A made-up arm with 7 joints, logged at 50 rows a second.
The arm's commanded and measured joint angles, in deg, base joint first. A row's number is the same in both.
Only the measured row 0 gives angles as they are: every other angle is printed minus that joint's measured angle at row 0.
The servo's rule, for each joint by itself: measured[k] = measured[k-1] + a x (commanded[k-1-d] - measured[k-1]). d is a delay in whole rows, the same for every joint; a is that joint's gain. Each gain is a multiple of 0.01, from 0.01 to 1. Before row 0 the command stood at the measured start. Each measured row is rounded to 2 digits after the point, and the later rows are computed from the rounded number. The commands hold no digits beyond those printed.
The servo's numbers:
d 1
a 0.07 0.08 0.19 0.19 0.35 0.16 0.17
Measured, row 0: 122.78 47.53 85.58 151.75 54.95 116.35 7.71
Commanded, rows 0 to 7: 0.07 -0.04 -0.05 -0.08 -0.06 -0.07 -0.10; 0.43 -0.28 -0.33 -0.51 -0.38 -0.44 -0.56; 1.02 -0.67 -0.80 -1.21 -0.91 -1.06 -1.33; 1.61 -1.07 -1.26 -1.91 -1.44 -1.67 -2.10; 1.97 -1.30 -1.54 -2.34 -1.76 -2.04 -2.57; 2.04 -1.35 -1.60 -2.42 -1.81 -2.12 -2.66; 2.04 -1.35 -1.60 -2.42 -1.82 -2.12 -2.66; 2.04 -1.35 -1.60 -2.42 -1.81 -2.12 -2.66
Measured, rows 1 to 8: 0.00 0.00 0.00 0.00 0.00 0.00 0.00; 0.00 0.00 -0.01 -0.02 -0.02 -0.01 -0.02; 0.03 -0.02 -0.07 -0.11 -0.15 -0.08 -0.11; 0.10 -0.07 -0.21 -0.32 -0.42 -0.24 -0.32; 0.21 -0.15 -0.41 -0.62 -0.78 -0.47 -0.62; 0.33 -0.24 -0.62 -0.95 -1.12 -0.72 -0.95; 0.45 -0.33 -0.81 -1.23 -1.36 -0.94 -1.24; 0.56 -0.41 -0.96 -1.46 -1.52 -1.13 -1.48
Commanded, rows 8 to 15: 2.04 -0.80 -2.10 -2.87 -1.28 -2.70 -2.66; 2.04 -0.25 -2.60 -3.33 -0.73 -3.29 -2.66; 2.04 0.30 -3.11 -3.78 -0.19 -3.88 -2.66; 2.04 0.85 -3.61 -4.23 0.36 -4.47 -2.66; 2.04 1.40 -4.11 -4.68 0.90 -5.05 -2.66; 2.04 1.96 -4.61 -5.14 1.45 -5.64 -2.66; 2.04 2.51 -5.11 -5.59 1.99 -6.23 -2.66; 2.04 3.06 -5.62 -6.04 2.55 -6.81 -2.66
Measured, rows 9 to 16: 0.66 -0.49 -1.08 -1.64 -1.62 -1.29 -1.68; 0.76 -0.51 -1.27 -1.87 -1.50 -1.52 -1.85; 0.85 -0.49 -1.52 -2.15 -1.23 -1.80 -1.99; 0.93 -0.43 -1.82 -2.46 -0.87 -2.13 -2.10; 1.01 -0.33 -2.16 -2.80 -0.44 -2.50 -2.20; 1.08 -0.19 -2.53 -3.16 0.03 -2.91 -2.28; 1.15 -0.02 -2.93 -3.54 0.53 -3.35 -2.34; 1.21 0.18 -3.34 -3.93 1.04 -3.81 -2.39
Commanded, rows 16 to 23: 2.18 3.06 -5.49 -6.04 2.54 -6.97 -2.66; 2.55 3.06 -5.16 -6.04 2.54 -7.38 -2.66; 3.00 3.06 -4.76 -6.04 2.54 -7.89 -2.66; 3.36 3.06 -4.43 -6.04 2.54 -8.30 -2.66; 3.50 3.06 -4.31 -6.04 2.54 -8.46 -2.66; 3.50 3.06 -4.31 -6.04 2.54 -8.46 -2.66; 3.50 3.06 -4.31 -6.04 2.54 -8.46 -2.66; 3.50 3.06 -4.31 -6.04 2.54 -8.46 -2.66
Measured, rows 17 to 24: 1.27 0.41 -3.77 -4.33 1.57 -4.29 -2.44; 1.33 0.62 -4.10 -4.65 1.91 -4.72 -2.48; 1.42 0.82 -4.30 -4.91 2.13 -5.15 -2.51; 1.53 1.00 -4.39 -5.12 2.27 -5.59 -2.54; 1.66 1.16 -4.40 -5.29 2.36 -6.02 -2.56; 1.79 1.31 -4.38 -5.43 2.42 -6.41 -2.58; 1.91 1.45 -4.37 -5.55 2.46 -6.74 -2.59; 2.02 1.58 -4.36 -5.64 2.49 -7.02 -2.60
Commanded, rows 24 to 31: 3.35 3.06 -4.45 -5.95 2.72 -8.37 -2.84; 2.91 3.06 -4.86 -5.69 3.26 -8.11 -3.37; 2.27 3.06 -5.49 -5.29 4.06 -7.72 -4.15; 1.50 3.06 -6.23 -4.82 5.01 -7.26 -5.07; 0.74 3.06 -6.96 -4.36 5.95 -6.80 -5.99; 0.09 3.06 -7.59 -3.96 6.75 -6.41 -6.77; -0.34 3.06 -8.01 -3.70 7.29 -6.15 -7.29; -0.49 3.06 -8.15 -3.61 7.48 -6.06 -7.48
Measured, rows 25 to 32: 2.12 1.70 -4.35 -5.72 2.51 -7.25 -2.61; 2.21 1.81 -4.37 -5.76 2.58 -7.43 -2.65; 2.26 1.91 -4.46 -5.75 2.82 -7.54 -2.77; 2.26 2.00 -4.66 -5.66 3.25 -7.57 -3.00; 2.21 2.08 -4.96 -5.50 3.87 -7.52 -3.35; 2.11 2.16 -5.34 -5.28 4.60 -7.40 -3.80; 1.97 2.23 -5.77 -5.03 5.35 -7.24 -4.30; 1.81 2.30 -6.20 -4.78 6.03 -7.07 -4.81
